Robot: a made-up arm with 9 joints.
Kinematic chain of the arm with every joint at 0, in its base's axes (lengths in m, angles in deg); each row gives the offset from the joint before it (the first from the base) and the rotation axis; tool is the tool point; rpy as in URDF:
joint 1: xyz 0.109 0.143 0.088 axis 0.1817 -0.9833 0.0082
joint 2: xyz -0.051 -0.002 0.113 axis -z
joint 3: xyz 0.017 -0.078 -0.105 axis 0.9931 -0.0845 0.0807
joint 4: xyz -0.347 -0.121 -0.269 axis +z
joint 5: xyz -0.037 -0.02 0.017 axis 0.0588 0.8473 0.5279
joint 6: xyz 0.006 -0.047 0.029 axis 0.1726 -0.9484 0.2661
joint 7: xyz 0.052 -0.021 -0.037 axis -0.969 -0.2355 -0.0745
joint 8: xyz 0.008 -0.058 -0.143 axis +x
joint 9: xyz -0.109 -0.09 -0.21 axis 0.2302 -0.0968 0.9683
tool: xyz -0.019 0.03 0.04 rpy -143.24 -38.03 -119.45
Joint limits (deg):
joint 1: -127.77..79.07
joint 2: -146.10..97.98
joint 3: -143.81..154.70
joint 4: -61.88..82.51
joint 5: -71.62..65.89
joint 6: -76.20..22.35
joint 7: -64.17..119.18
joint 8: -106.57..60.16
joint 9: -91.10..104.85
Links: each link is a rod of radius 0.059 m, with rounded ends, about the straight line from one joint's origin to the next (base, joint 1, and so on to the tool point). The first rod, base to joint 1, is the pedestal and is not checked.
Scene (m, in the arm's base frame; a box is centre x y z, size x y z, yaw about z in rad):
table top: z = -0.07
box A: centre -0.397 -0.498 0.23 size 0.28 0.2 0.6 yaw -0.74
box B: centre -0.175 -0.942 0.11 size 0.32 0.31 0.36 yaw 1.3
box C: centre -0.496 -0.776 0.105 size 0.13 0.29 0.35 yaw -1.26
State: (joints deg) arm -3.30 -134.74 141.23 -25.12 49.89 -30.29 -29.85 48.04 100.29
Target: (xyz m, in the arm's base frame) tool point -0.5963 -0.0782 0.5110
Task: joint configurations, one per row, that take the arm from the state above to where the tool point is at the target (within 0.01 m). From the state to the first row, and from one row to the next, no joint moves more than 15 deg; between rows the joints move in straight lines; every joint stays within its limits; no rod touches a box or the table.
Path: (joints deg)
1: -18.17 -131.16 138.28 -26.41 48.17 -21.14 -26.24 50.46 95.72
2: -33.03 -127.59 135.33 -27.70 46.45 -11.99 -22.64 52.89 91.15
3: -47.90 -124.01 132.38 -29.00 44.73 -2.84 -19.03 55.31 86.58
4: -62.76 -120.43 129.44 -30.29 43.01 6.31 -15.43 57.74 82.02
5: -77.63 -116.86 126.49 -31.58 41.29 15.45 -11.82 60.16 77.45
6: -64.25 -103.17 130.94 -23.36 40.89 9.22 -9.07 53.14 84.05
7: -50.88 -89.48 135.39 -15.14 40.49 2.98 -6.32 46.12 90.66
8: -37.50 -75.79 139.84 -6.92 40.09 -3.26 -3.57 39.10 97.27
9: -24.12 -62.11 144.28 1.31 39.70 -9.50 -0.82 32.08 103.87

